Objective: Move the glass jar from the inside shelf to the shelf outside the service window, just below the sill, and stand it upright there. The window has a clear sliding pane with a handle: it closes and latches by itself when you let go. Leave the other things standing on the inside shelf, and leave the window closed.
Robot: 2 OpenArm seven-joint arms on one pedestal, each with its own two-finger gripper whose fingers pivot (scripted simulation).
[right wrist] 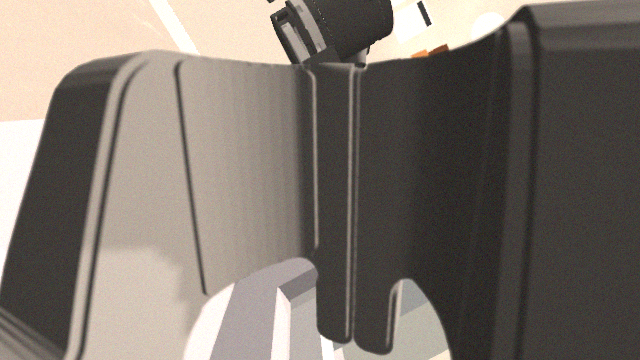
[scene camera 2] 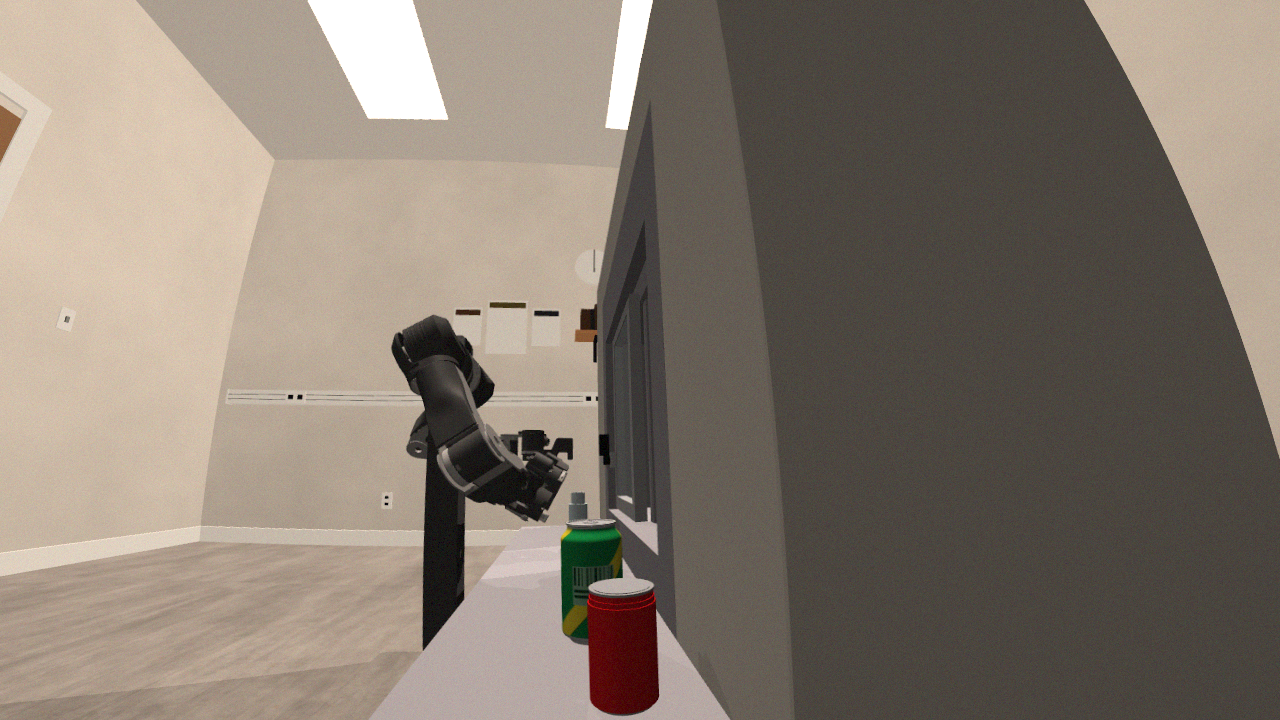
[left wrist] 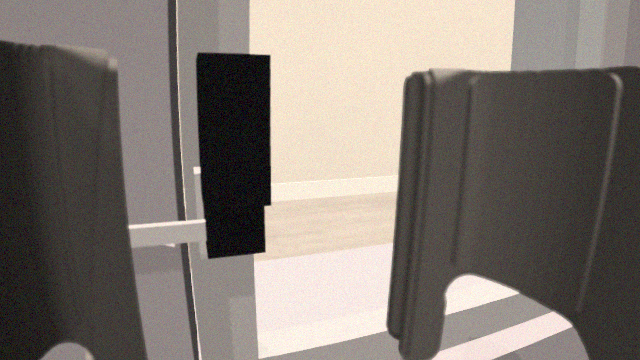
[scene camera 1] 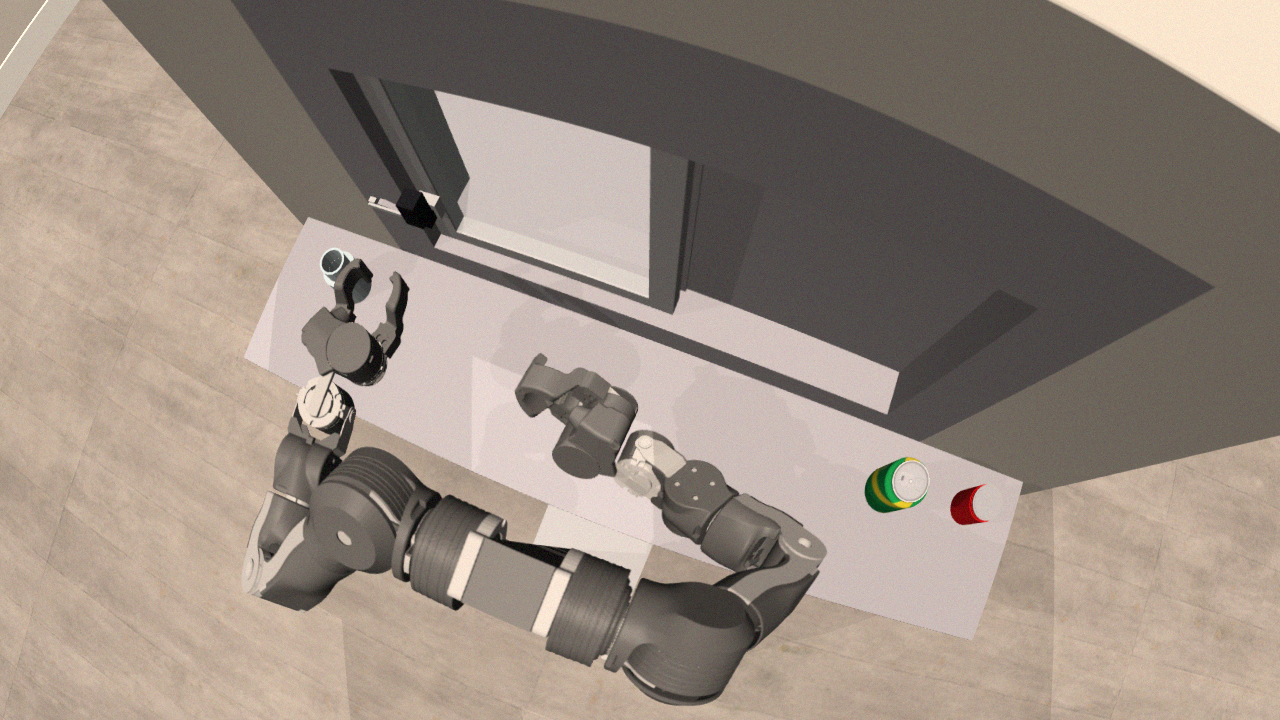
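Looking at the pictures, I see my left gripper, which is visible in scene camera 2 as well. My right gripper is in the pictures too, and so is a red can.
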